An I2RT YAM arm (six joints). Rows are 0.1 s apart.
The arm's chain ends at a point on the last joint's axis. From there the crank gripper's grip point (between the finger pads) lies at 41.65 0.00 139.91 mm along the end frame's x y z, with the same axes.
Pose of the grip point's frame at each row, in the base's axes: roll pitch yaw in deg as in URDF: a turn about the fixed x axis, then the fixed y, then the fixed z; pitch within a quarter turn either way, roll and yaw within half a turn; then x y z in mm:
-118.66, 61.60, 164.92, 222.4, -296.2, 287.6
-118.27, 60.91, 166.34, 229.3, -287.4, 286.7
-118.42, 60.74, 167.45, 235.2, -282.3, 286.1
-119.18, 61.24, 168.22, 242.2, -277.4, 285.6
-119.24, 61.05, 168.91, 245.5, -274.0, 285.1
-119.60, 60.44, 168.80, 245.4, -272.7, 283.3
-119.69, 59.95, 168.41, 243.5, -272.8, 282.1
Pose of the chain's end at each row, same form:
-118.66, 61.60, 164.92, 216.5, -167.5, 356.2
-118.27, 60.91, 166.34, 221.8, -158.8, 355.3
-118.42, 60.74, 167.45, 225.1, -154.0, 355.0
-119.18, 61.24, 168.22, 228.2, -149.7, 354.9
-119.24, 61.05, 168.91, 230.1, -146.6, 354.6
-119.60, 60.44, 168.80, 230.2, -145.7, 353.6
-119.69, 59.95, 168.41, 229.6, -145.9, 352.9

